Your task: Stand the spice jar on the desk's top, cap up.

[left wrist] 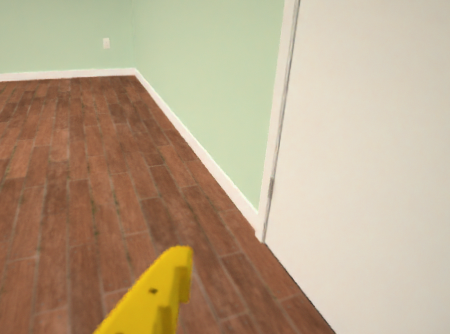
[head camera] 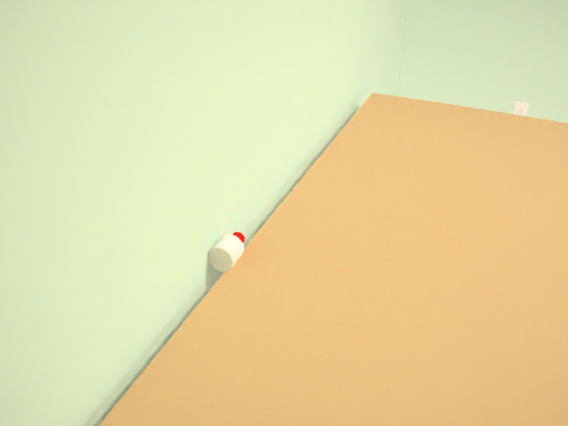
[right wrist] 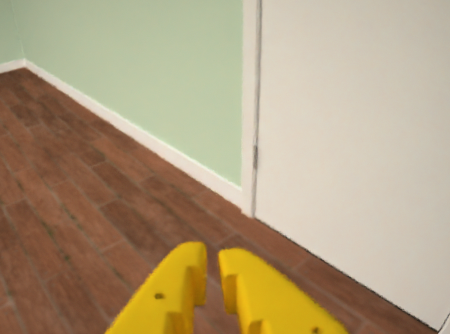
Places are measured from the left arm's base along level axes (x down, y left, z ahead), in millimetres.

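Pixels of known places: left hand at its tool point: (left wrist: 191,267); right hand at its tool point: (right wrist: 205,265).
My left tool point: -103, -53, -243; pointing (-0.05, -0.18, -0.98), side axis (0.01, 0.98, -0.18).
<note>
Behind a point stands the place of what it marks, as x, y, z.
The spice jar (head camera: 227,251) {17, -493, 592}, white with a red cap (head camera: 239,237) {27, -537, 629}, lies tipped on its side in the head view. It is at the desk's edge against the green wall, its base toward the camera and its cap pointing away along the edge. The desk's top (head camera: 400,280) {54, -697, 423} is light tan. My left gripper (left wrist: 172,285) is open, with one notched jaw showing over the floor in the left wrist view. My right gripper (right wrist: 212,250) {-100, -277, -247} is shut and empty, tips close together, over the floor. The jar does not show in either wrist view.
The green wall (head camera: 125,150) {-205, -334, 524} runs along the desk's left edge, with a thin dark gap between them. A white outlet plate (head camera: 520,108) {350, -2763, 1337} is on the far wall. A white door (left wrist: 370,150) {150, 205, -958} (right wrist: 350,125) {249, 177, -1000} and brown plank floor (left wrist: 75,200) {774, -970, -1356} (right wrist: 65,200) {775, -824, -1525} show in the wrist views.
</note>
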